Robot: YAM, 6 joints.
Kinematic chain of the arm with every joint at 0, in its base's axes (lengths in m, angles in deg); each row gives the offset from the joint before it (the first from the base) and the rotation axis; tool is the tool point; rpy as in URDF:
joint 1: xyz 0 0 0.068 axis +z
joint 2: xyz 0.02 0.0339 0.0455 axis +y
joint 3: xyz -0.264 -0.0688 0 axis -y
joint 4: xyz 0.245 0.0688 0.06 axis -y
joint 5: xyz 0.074 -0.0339 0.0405 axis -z
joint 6: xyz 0.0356 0 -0.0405 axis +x
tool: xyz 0 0 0 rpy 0 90 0
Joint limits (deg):
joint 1: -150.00..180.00
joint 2: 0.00..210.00
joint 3: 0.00..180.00
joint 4: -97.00..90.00
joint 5: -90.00..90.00
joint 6: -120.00..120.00
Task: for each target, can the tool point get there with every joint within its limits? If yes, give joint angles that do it. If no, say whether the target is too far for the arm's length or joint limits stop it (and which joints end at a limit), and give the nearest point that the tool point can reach.
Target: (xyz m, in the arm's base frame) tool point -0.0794 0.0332 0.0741
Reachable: yes | joints 134.39 119.07 18.71 -67.31 -70.44 -60.53
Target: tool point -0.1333 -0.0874 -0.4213
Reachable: no: joint limits stop it (at a limit: joint 2) | nearest point -0.1425 -0.0934 -0.3718 | short by 0.051 m
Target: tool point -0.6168 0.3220 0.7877
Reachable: no: too far | nearest point -0.4105 0.2143 0.5555 | short by 0.329 m
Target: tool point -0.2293 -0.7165 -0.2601
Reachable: no: too far | nearest point -0.1760 -0.5500 -0.1709 | short by 0.196 m
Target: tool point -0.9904 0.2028 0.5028
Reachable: no: too far | nearest point -0.5903 0.1209 0.3423 | short by 0.439 m
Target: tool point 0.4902 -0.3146 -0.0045
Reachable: yes | joints -35.21 167.56 122.52 18.68 -45.86 50.93
